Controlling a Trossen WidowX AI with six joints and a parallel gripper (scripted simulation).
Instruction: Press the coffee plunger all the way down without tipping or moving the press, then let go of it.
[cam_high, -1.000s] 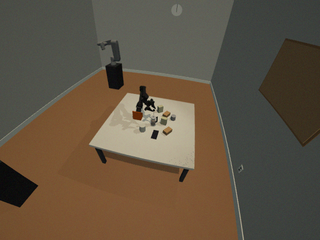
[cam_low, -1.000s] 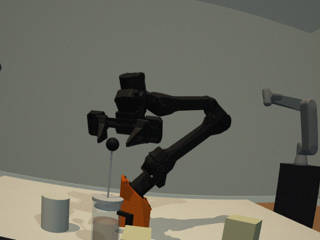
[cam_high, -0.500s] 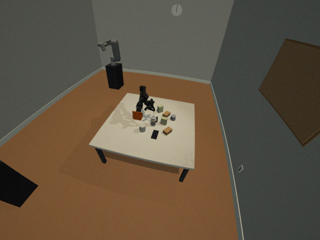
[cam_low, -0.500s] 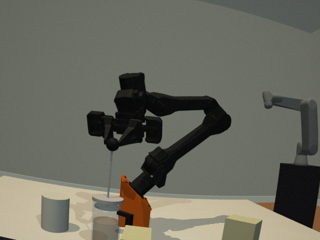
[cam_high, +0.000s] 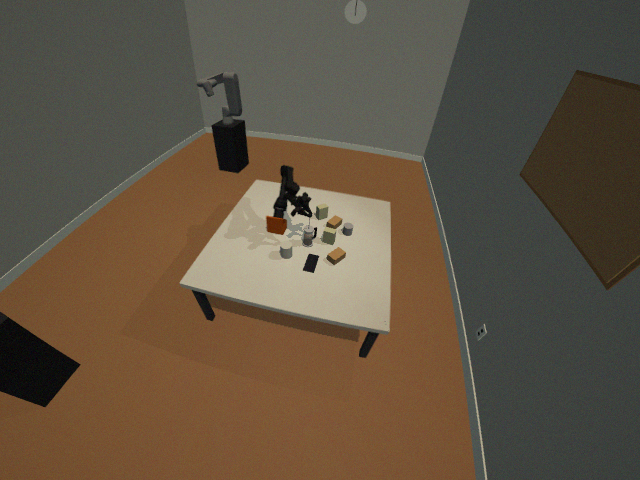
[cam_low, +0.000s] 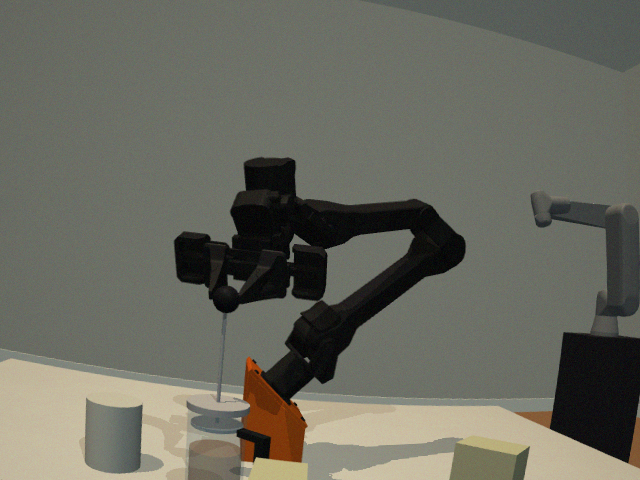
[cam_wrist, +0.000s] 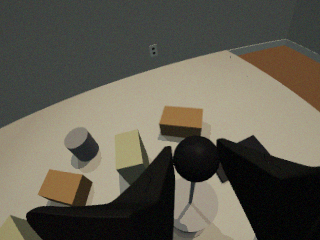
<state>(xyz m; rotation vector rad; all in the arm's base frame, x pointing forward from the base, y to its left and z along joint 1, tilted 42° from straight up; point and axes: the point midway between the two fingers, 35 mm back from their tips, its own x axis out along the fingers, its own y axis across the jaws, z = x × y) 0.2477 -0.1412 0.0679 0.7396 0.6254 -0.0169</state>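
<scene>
Right now my gripper tip is 2 cm to the right of the coffee press and 13 cm above it.
</scene>
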